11 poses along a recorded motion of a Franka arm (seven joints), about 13 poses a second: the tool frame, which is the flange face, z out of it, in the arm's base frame.
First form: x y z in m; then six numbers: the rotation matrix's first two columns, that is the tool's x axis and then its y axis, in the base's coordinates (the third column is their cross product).
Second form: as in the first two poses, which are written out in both.
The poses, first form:
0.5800, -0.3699, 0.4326, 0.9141, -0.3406, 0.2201, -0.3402, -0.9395, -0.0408
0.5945, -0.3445, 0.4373, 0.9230, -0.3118, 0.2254, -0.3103, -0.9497, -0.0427
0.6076, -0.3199, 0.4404, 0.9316, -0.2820, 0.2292, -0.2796, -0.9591, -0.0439
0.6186, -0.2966, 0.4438, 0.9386, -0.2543, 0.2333, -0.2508, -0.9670, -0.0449
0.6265, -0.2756, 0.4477, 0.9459, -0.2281, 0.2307, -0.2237, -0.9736, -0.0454
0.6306, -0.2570, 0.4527, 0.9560, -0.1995, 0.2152, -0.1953, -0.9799, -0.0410
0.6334, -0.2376, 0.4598, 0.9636, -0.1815, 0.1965, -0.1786, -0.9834, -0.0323
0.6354, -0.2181, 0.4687, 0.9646, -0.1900, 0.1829, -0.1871, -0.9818, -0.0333
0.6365, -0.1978, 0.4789, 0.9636, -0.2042, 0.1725, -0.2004, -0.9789, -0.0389
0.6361, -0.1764, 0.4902, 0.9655, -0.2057, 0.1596, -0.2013, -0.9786, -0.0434
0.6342, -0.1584, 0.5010, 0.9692, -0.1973, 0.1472, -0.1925, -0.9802, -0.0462
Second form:
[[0.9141, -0.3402, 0.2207, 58.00], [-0.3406, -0.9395, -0.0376, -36.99], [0.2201, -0.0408, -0.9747, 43.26], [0, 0, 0, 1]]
[[0.9230, -0.3103, 0.2274, 59.45], [-0.3118, -0.9497, -0.0305, -34.45], [0.2254, -0.0427, -0.9733, 43.73], [0, 0, 0, 1]]
[[0.9316, -0.2796, 0.2322, 60.76], [-0.2820, -0.9591, -0.0232, -31.99], [0.2292, -0.0439, -0.9723, 44.04], [0, 0, 0, 1]]
[[0.9386, -0.2508, 0.2370, 61.86], [-0.2543, -0.9670, -0.0164, -29.66], [0.2333, -0.0449, -0.9714, 44.38], [0, 0, 0, 1]]
[[0.9459, -0.2237, 0.2350, 62.65], [-0.2281, -0.9736, -0.0087, -27.56], [0.2307, -0.0454, -0.9720, 44.77], [0, 0, 0, 1]]
[[0.9560, -0.1953, 0.2191, 63.06], [-0.1995, -0.9799, -0.0028, -25.70], [0.2152, -0.0410, -0.9757, 45.27], [0, 0, 0, 1]]
[[0.9636, -0.1786, 0.1991, 63.34], [-0.1815, -0.9834, -0.0040, -23.76], [0.1965, -0.0323, -0.9800, 45.98], [0, 0, 0, 1]]
[[0.9646, -0.1871, 0.1859, 63.54], [-0.1900, -0.9818, -0.0021, -21.81], [0.1829, -0.0333, -0.9826, 46.87], [0, 0, 0, 1]]
[[0.9636, -0.2004, 0.1768, 63.65], [-0.2042, -0.9789, 0.0029, -19.78], [0.1725, -0.0389, -0.9842, 47.89], [0, 0, 0, 1]]
[[0.9655, -0.2013, 0.1651, 63.61], [-0.2057, -0.9786, 0.0098, -17.64], [0.1596, -0.0434, -0.9862, 49.02], [0, 0, 0, 1]]
[[0.9692, -0.1925, 0.1534, 63.42], [-0.1973, -0.9802, 0.0164, -15.84], [0.1472, -0.0462, -0.9880, 50.10], [0, 0, 0, 1]]

